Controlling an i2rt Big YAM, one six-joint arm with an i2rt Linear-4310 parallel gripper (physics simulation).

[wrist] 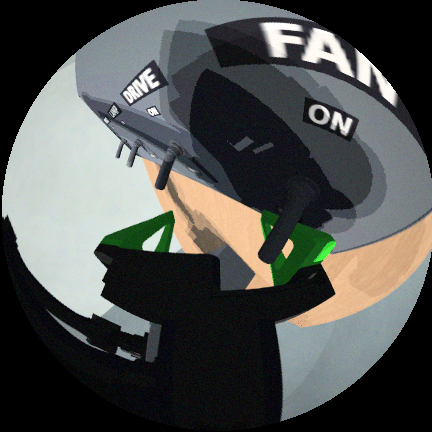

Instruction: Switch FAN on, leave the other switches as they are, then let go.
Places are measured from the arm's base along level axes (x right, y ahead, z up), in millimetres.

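Pixels of known places: gripper, fingertip midpoint: [217, 214]; arm's base, origin of the base link: [147, 348].
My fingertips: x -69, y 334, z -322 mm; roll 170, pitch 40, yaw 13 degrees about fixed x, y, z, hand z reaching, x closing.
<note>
For each thing: its top centre in the pictures, then the offset to it from my fingertips. "spot": a spot on its surface instead.
- FAN switch, surface spot: [289, 220] spot: dx +50, dy +61, dz +15 mm
- DRIVE switch, surface spot: [168, 167] spot: dx -62, dy +31, dz +13 mm
- LAMP, surface spot: [114, 110] spot: dx -189, dy +84, dz +28 mm
The FAN switch [289, 220] is a dark round lever standing out from the grey panel [400, 185], below the large FAN label [325, 47] and the ON label [330, 119]. Its free end points down and left in the view, away from ON; deep shadow covers its base, and whether it is set on or off I cannot tell. My gripper [217, 214] is open, with green fingertips. The lever overlaps the right fingertip in the view; whether they touch is unclear. Nothing is held.
The DRIVE switch [168, 167] stands to the left under its DRIVE label [144, 84]. Two smaller levers [134, 153] [120, 149] stand beyond it, near a small label that seems to read LAMP [114, 110]. A wooden surface [395, 265] lies beneath the panel.
</note>
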